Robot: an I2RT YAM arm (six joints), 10 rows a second.
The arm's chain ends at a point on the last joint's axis. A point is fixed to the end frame.
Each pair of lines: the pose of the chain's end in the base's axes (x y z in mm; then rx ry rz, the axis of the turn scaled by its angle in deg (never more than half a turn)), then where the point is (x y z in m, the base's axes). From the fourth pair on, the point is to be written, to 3 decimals.
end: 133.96, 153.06, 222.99, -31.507, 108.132, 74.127
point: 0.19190 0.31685 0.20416
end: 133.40, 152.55, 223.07, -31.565, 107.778, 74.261
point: 0.19124 0.31647 0.20513
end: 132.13, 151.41, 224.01, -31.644, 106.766, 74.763
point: 0.18962 0.31573 0.20878
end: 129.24, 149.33, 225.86, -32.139, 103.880, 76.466
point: 0.185 0.315 0.218
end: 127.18, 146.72, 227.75, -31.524, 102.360, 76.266
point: 0.185 0.312 0.224
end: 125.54, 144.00, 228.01, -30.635, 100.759, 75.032
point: 0.187 0.307 0.228
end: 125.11, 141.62, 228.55, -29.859, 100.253, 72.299
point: 0.193 0.303 0.228
